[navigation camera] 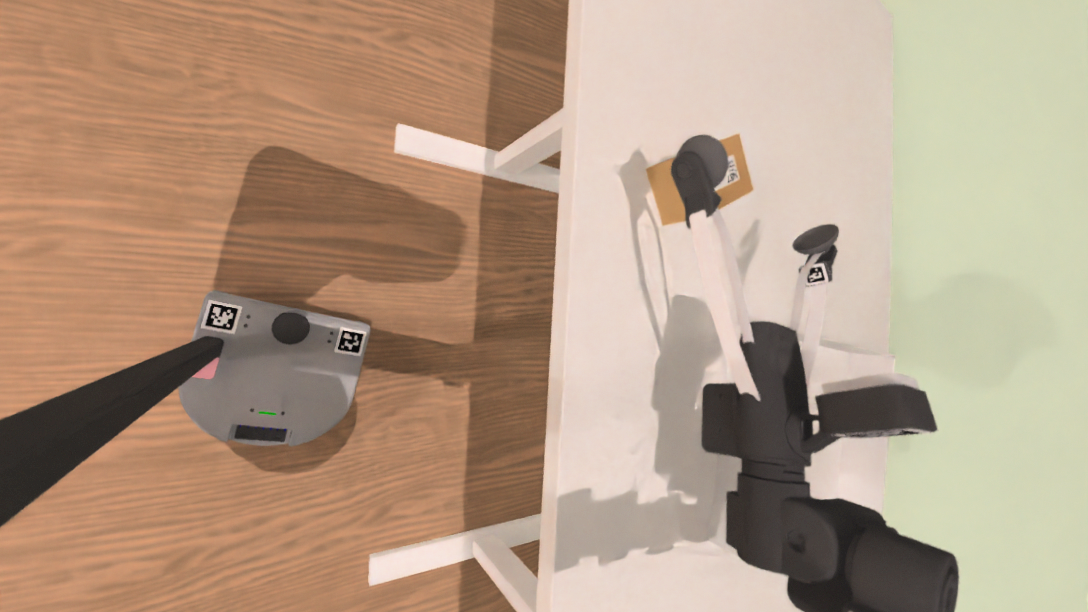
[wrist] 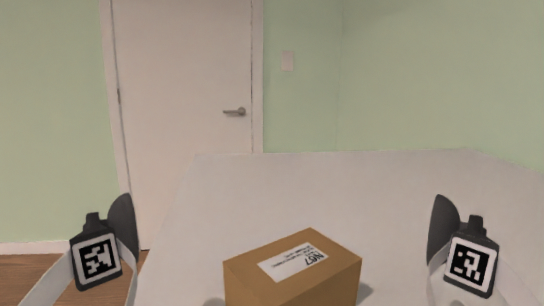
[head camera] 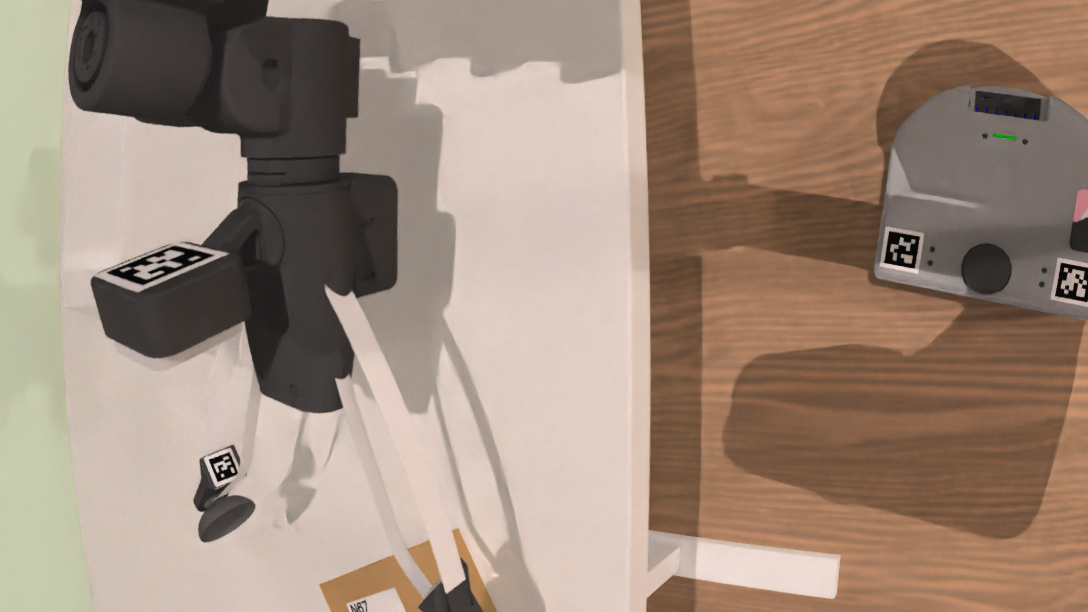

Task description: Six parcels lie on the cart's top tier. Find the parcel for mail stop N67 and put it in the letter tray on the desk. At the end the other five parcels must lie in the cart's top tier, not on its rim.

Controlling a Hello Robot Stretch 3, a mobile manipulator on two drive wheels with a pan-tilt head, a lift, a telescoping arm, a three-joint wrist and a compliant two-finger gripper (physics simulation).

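Places are measured from the robot's base along level axes (x ahead, y left, z up), in centimetres.
Where they show: gripper, fingertip midpoint: [navigation camera: 764, 188] [head camera: 325, 605]; robot's base, link origin: [navigation camera: 290, 326] [head camera: 983, 267].
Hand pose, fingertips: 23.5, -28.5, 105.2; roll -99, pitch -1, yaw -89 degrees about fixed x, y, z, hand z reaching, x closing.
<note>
Each offset is from my fingertips to the centre of the thing, as dx, dy, dz. Level surfaces: height alone.
The N67 parcel {+3.2, -1.0, -7.6} [head camera: 365, 580] [navigation camera: 665, 199] [wrist: 320, 287], a brown box with a white label on top, lies on the white desk {dz -10.1} [head camera: 563, 304] [navigation camera: 798, 76] [wrist: 400, 190]. My gripper [head camera: 339, 557] [navigation camera: 759, 199] [wrist: 281, 221] is open with its fingers wide apart. In the head and navigation views one finger overlaps the parcel; the other is off toward the wall. In the wrist view the parcel is low between the fingers. The white letter tray {-20.4, -31.5, -7.0} [head camera: 95, 182] [navigation camera: 852, 351] is partly hidden under my wrist. The cart and the other parcels do not show.
The green wall [head camera: 30, 380] [navigation camera: 989, 190] [wrist: 440, 75] runs along the desk's back edge. My base [head camera: 951, 182] [navigation camera: 281, 380] is on the wooden floor in front of the desk, near its white legs [head camera: 760, 567] [navigation camera: 445, 152]. A white door [wrist: 180, 75] is beyond the desk's far end.
</note>
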